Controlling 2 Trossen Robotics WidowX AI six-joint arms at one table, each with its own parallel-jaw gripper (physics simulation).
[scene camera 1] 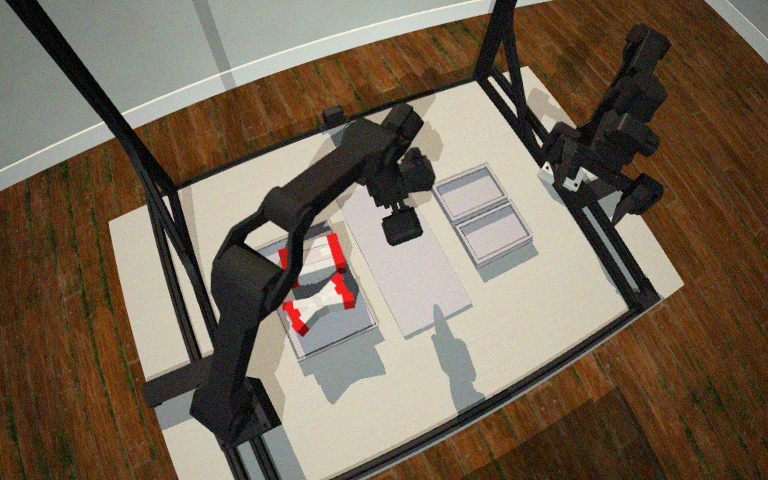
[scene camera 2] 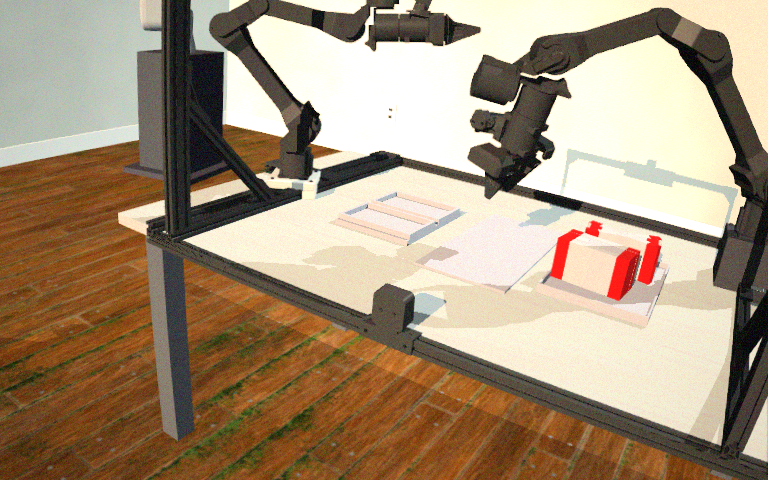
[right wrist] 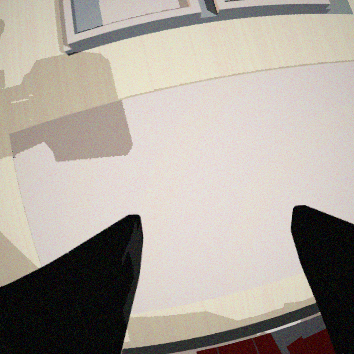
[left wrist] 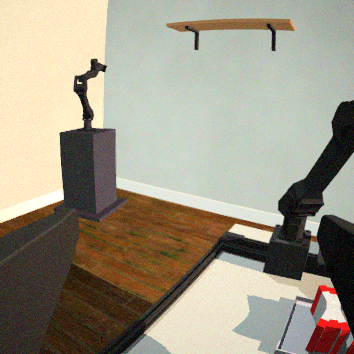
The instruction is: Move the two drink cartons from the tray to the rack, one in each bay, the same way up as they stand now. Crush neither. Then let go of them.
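Places are measured from the left arm's base along level axes (x ahead, y left, z up), in millimetres.
Pixels of known places: left gripper, fingertip midpoint: (scene camera 1: 586,207) (scene camera 2: 478,29) (left wrist: 203,225); right gripper, fingertip midpoint: (scene camera 1: 400,212) (scene camera 2: 496,194) (right wrist: 218,222); left arm's base, link origin: (scene camera 2: 294,175); right arm's base, link origin: (scene camera 1: 234,413) (scene camera 2: 754,236) (left wrist: 291,234).
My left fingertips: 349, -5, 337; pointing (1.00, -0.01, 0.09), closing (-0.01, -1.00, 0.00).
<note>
For each thing: its top centre in the pictures, then the offset to it from my left fingertips, as dx, dy, dz. "*": a spot on its surface instead. Level surfaces: height alone.
- grey tray, top centre: (scene camera 2: 609,272) (scene camera 1: 312,286) (left wrist: 345,332) +232, -333, -357
- carton, surface spot: (scene camera 2: 589,267) * +173, -382, -330
- two-bay rack, top centre: (scene camera 2: 402,210) (scene camera 1: 482,210) -119, -120, -353
- pale mat, surface height: dz -369
- small black block, surface spot: (scene camera 2: 392,305) (scene camera 1: 329,111) * -138, -556, -332
Two white drink cartons with red ends, one (scene camera 1: 317,258) and the other (scene camera 1: 317,302), sit close together in the grey tray (scene camera 1: 334,342) (scene camera 2: 573,296) (left wrist: 291,324). One carton (scene camera 2: 589,267) shows in scene camera 2, and they also show in the left wrist view (left wrist: 328,326). The two-bay rack (scene camera 1: 483,210) (scene camera 2: 401,210) (right wrist: 140,25) is empty. My right gripper (scene camera 1: 401,229) (scene camera 2: 491,190) (right wrist: 218,222) is open and empty. It hangs above the pale mat (scene camera 1: 415,286) (scene camera 2: 496,248) (right wrist: 211,140), between tray and rack. My left gripper (scene camera 2: 473,30) (left wrist: 203,225) is open and empty, high up and far from both.
Black frame rails and posts (scene camera 2: 174,119) edge the table. A small black block (scene camera 2: 392,305) (scene camera 1: 334,114) sits on one rail. The right arm's links (scene camera 1: 301,210) hang over part of the tray. A pedestal (left wrist: 88,168) stands on the floor beyond.
</note>
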